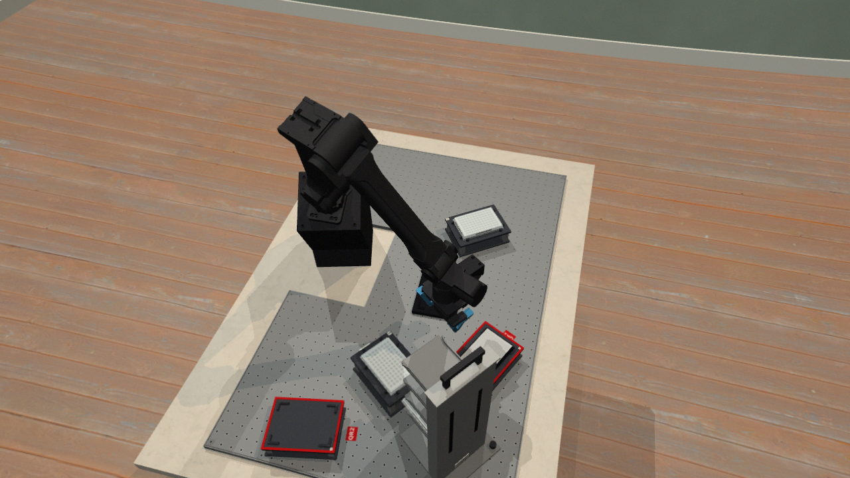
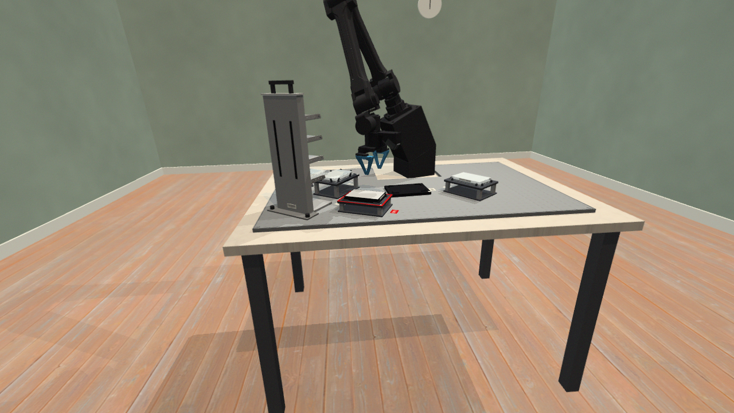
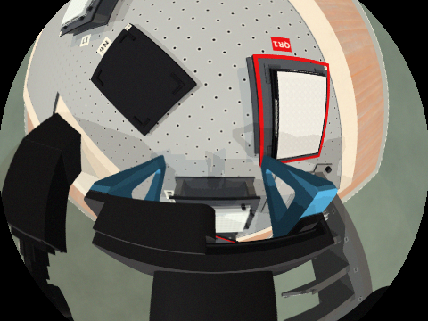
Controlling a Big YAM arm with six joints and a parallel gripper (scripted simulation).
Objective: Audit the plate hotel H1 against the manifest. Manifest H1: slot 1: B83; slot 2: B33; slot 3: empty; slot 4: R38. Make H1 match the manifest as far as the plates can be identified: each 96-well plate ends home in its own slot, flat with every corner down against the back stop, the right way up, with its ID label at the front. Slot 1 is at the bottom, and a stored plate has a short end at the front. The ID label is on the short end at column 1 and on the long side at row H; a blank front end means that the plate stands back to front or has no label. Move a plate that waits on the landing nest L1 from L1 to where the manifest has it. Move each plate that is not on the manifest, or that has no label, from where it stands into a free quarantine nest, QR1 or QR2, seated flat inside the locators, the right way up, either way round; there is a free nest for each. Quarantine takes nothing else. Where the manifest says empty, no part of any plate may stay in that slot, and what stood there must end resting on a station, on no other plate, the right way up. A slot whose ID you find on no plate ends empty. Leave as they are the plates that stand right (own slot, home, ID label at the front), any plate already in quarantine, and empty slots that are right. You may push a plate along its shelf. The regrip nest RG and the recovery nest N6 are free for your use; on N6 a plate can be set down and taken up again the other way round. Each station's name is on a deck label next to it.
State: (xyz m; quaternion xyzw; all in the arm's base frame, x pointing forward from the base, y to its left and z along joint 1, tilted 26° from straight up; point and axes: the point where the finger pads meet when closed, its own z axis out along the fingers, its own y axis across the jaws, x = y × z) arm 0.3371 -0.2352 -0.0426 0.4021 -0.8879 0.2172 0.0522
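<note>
My gripper is now 11 cm past the regrip nest RG, 13 cm to the left of it and 5 cm above it. Also, from my hand: red-edged quarantine nest QR1 (11 cm ahead, 5 cm to the right, 7 cm below); H1 deck label (4 cm ahead, 14 cm to the right, 11 cm below); black recovery nest N6 (3 cm behind, 15 cm to the left, 10 cm below).
</note>
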